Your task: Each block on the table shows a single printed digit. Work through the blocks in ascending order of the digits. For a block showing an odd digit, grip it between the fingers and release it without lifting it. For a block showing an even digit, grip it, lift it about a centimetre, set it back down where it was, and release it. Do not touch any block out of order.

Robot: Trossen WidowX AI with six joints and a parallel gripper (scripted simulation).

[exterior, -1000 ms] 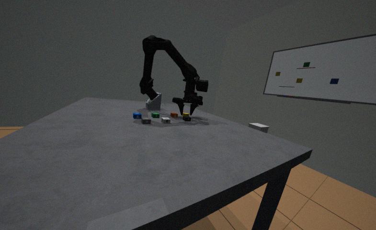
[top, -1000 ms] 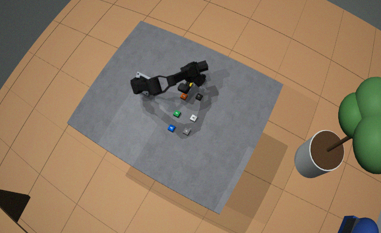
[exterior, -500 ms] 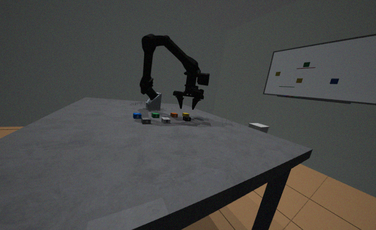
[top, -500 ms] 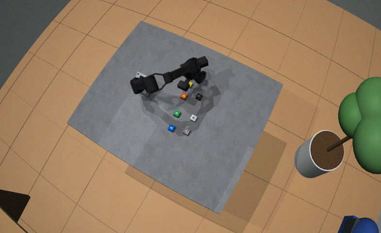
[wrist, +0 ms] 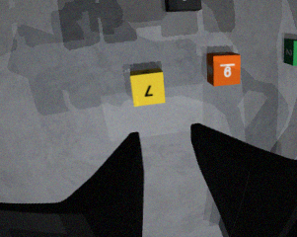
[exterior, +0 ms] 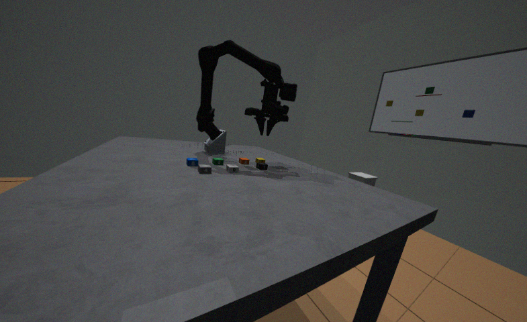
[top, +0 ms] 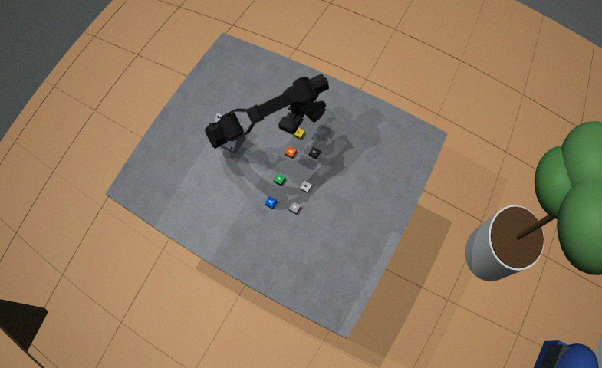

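Now: the orange block 1 cm ahead of my gripper tip, 8 cm to the right of it and 11 cm below it. Round my gripper tip: black block (8 cm ahead, 4 cm to the right, 11 cm below); then green block marked 2 (3 cm ahead, 20 cm to the right, 11 cm below); then yellow block (1 cm behind, 11 cm below).
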